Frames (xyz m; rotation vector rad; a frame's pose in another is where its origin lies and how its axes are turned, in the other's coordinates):
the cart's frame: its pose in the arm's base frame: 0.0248 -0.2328 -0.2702 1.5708 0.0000 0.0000
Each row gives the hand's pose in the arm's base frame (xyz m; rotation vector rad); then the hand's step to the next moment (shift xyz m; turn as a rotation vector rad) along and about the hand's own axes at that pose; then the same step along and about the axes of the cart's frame.
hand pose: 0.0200 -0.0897 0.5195 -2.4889 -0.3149 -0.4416
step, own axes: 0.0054 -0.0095 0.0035 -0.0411 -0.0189 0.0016
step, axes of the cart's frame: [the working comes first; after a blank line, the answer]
step, axes of the arm's base frame: 0.0028 0.0103 0.0042 -0.0433 0.0110 -0.0072

0.0028 0.0042 -0.0103 -0.0433 -0.0072 -0.0110
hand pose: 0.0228 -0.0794 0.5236 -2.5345 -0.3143 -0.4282
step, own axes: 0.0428 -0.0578 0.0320 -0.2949 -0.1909 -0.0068
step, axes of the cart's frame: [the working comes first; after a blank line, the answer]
step, axes of the arm's base frame: 0.0293 0.0710 0.0174 -0.3321 0.1143 -0.0108

0.0293 0.0174 -0.0710 -0.3321 -0.0108 -0.1143
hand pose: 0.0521 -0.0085 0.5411 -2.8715 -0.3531 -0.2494
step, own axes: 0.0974 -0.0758 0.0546 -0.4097 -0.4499 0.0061
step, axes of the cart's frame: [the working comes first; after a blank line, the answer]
step, axes of the arm's base frame: 0.0812 0.1064 -0.0171 -0.5067 0.3368 0.0093

0.0812 -0.0171 -0.1064 -0.5067 0.0093 -0.3368
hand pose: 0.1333 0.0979 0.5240 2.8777 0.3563 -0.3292
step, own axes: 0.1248 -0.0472 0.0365 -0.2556 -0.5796 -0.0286
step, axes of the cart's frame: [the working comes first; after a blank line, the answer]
step, axes of the arm's base frame: 0.0986 0.0622 -0.0745 -0.3884 0.5008 -0.0206

0.0986 -0.0745 -0.0622 -0.3884 -0.0206 -0.5008
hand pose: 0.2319 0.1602 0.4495 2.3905 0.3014 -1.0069
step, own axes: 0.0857 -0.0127 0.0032 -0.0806 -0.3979 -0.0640
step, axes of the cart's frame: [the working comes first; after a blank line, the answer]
step, axes of the arm's base frame: 0.0529 0.0090 -0.0680 -0.1738 0.3682 -0.0560

0.0529 -0.0680 -0.0090 -0.1738 -0.0560 -0.3682
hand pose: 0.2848 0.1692 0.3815 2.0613 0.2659 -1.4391
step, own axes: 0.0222 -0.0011 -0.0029 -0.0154 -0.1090 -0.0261
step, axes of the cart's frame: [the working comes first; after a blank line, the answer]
step, axes of the arm's base frame: 0.0104 -0.0013 -0.0198 -0.0383 0.1047 -0.0194

0.0104 -0.0198 0.0013 -0.0383 -0.0194 -0.1047
